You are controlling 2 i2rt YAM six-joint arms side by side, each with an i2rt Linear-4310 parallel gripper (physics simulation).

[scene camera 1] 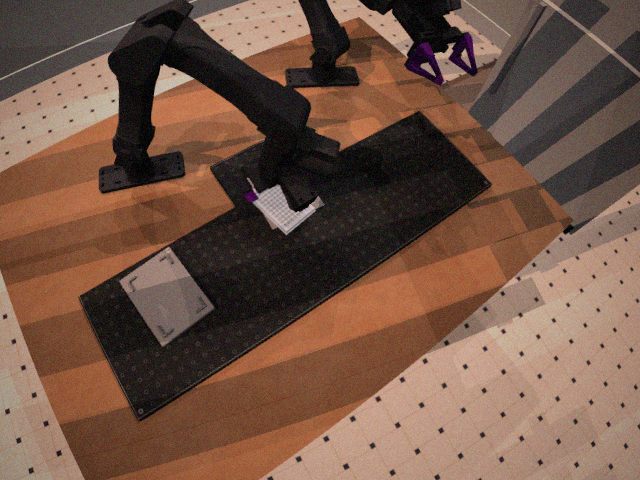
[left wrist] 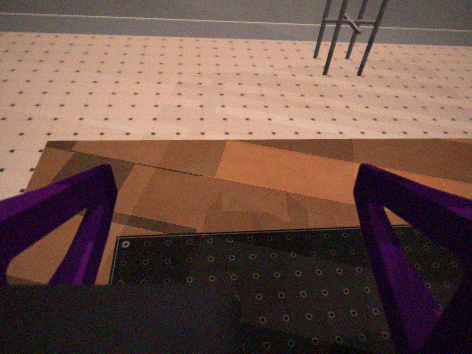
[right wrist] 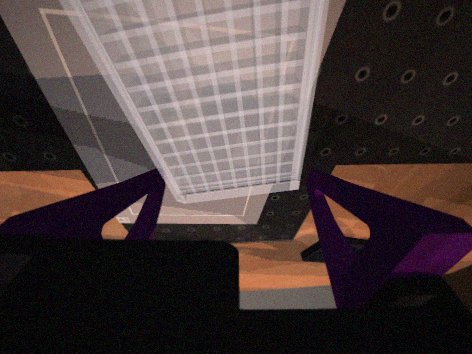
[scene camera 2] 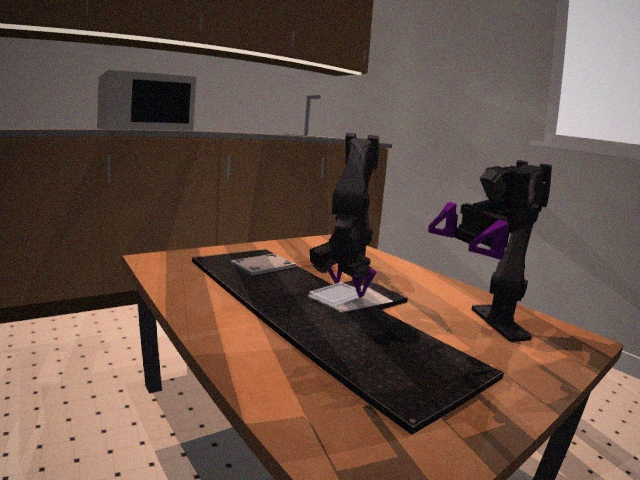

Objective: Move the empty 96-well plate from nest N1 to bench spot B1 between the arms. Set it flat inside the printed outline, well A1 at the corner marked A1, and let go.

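Seen in the pictures: left gripper, fingertip midpoint: [scene camera 1: 459,78] [left wrist: 235,177] [scene camera 2: 448,237]; right gripper, fingertip midpoint: [scene camera 1: 265,188] [right wrist: 235,176] [scene camera 2: 348,289]; left arm's base, origin of the base link: [scene camera 1: 322,78] [scene camera 2: 499,323]; right arm's base, origin of the base link: [scene camera 1: 141,173].
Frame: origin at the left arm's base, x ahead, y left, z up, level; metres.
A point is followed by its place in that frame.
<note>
The clear 96-well plate [scene camera 1: 285,210] {x 0.427, y -0.148, z 0.028 m} [scene camera 2: 333,294] {x 0.415, y -0.142, z 0.027 m} [right wrist: 215,110] {x 0.402, y -0.153, z 0.025 m} lies on the pale B1 card [scene camera 2: 379,297] {x 0.288, y -0.150, z 0.015 m} [right wrist: 107,115] {x 0.369, y -0.107, z 0.015 m}, turned askew to the printed outline and crossing one long line and the card's edge. The A1 mark is not legible, and whether the plate is fully flat is unclear. My right gripper [scene camera 1: 281,198] [scene camera 2: 349,288] {x 0.364, y -0.185, z 0.022 m} [right wrist: 235,176] {x 0.364, y -0.185, z 0.022 m} is open, its fingers low at either side of one short end of the plate. Nest N1 [scene camera 1: 165,297] {x 0.589, y -0.400, z 0.025 m} [scene camera 2: 262,264] {x 0.587, y -0.375, z 0.025 m} is empty. My left gripper [scene camera 1: 457,77] {x 0.303, y 0.196, z 0.269 m} [scene camera 2: 450,238] {x 0.303, y 0.196, z 0.269 m} [left wrist: 235,177] {x 0.303, y 0.196, z 0.269 m} is open and empty, high and away from the plate.
The black perforated board [scene camera 1: 336,268] {x 0.563, y -0.060, z 0.013 m} [scene camera 2: 361,351] {x 0.410, y 0.125, z 0.013 m} [left wrist: 300,280] {x 0.425, y 0.143, z 0.013 m} lies on the wooden table [scene camera 1: 330,341] {x 0.705, y -0.095, z 0.000 m} [scene camera 2: 248,372] {x 0.633, y 0.175, z 0.000 m} beneath the card and nest. The right forearm leans over the card in scene camera 1. A stool [left wrist: 344,30] stands beyond the table.
</note>
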